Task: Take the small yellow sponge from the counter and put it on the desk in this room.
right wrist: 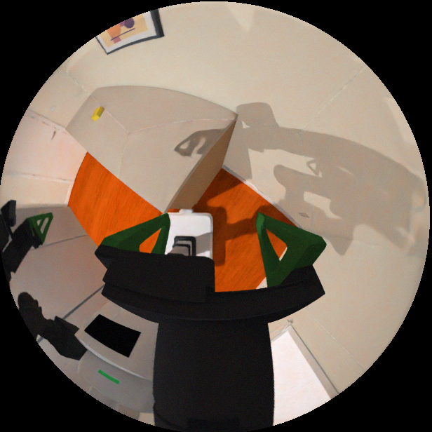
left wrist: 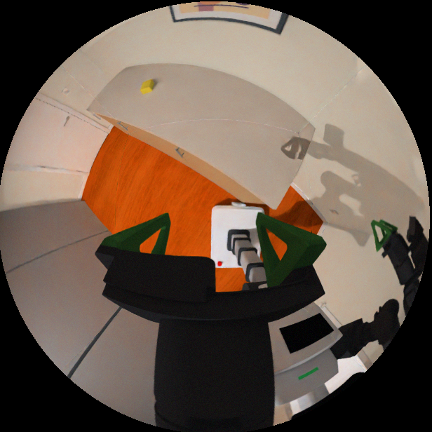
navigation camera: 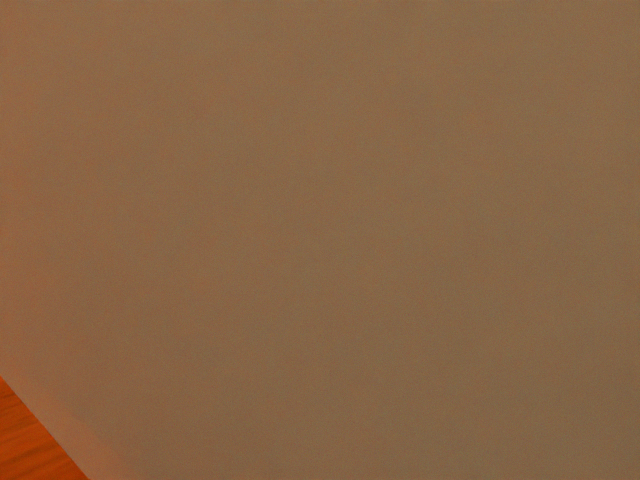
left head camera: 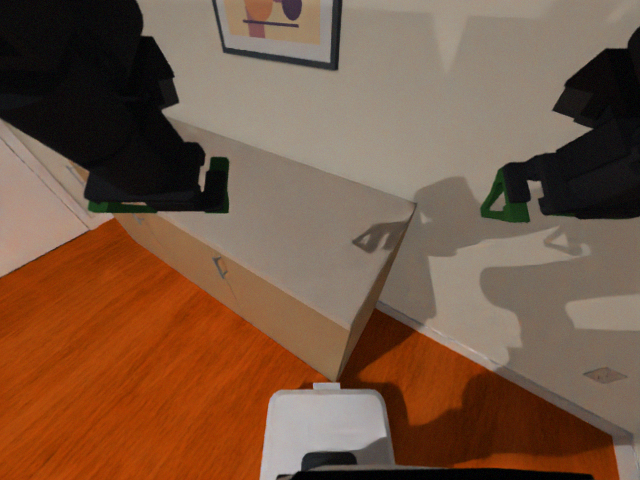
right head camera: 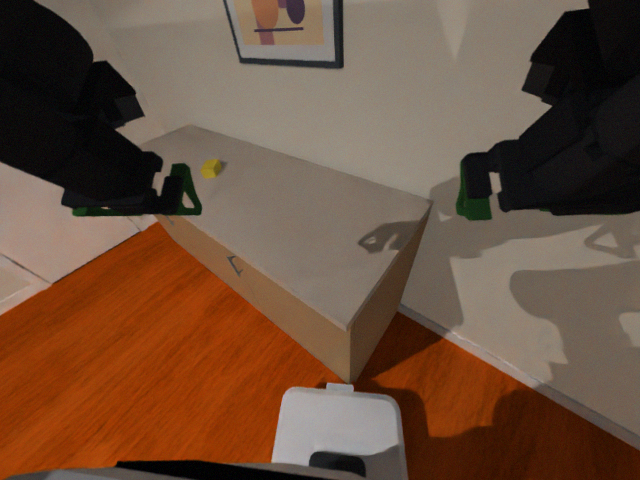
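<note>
The small yellow sponge lies toward the far left end of the counter. It does not show in the left head view, where the left arm covers that area. My left gripper is open and empty, on the near side of the sponge in the right head view. My right gripper is open and empty, right of the counter's right end. I cannot make out a desk.
My white base is very close to the counter's near corner. A blurred brownish surface fills most of the navigation view. A wall with a framed picture stands behind the counter. Orange wooden floor lies in front.
</note>
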